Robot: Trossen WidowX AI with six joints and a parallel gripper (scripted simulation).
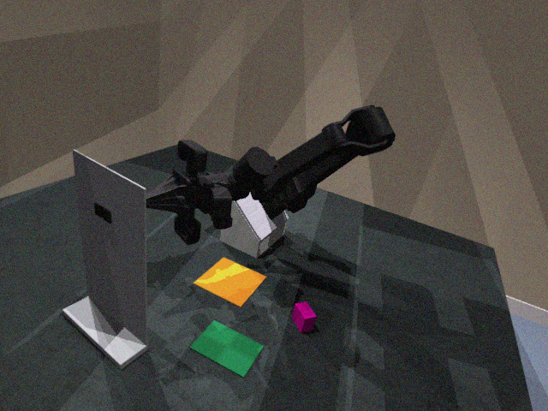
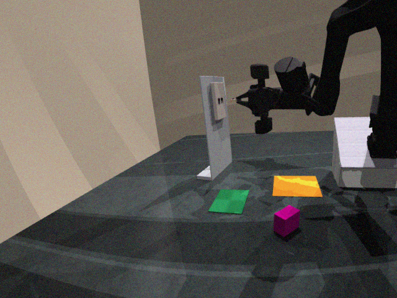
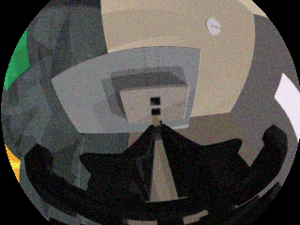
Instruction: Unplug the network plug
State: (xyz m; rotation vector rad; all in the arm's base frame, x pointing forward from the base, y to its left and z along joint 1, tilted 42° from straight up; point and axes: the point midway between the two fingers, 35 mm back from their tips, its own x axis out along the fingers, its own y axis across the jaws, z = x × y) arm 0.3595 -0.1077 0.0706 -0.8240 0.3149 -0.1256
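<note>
Now: gripper tip 220 mm above the orange square, 170 mm past it and 90 mm to the right of it. The rest, counted from my gripper tip: upright panel (90 mm below, 70 mm ahead); then network plug (right at my gripper tip).
</note>
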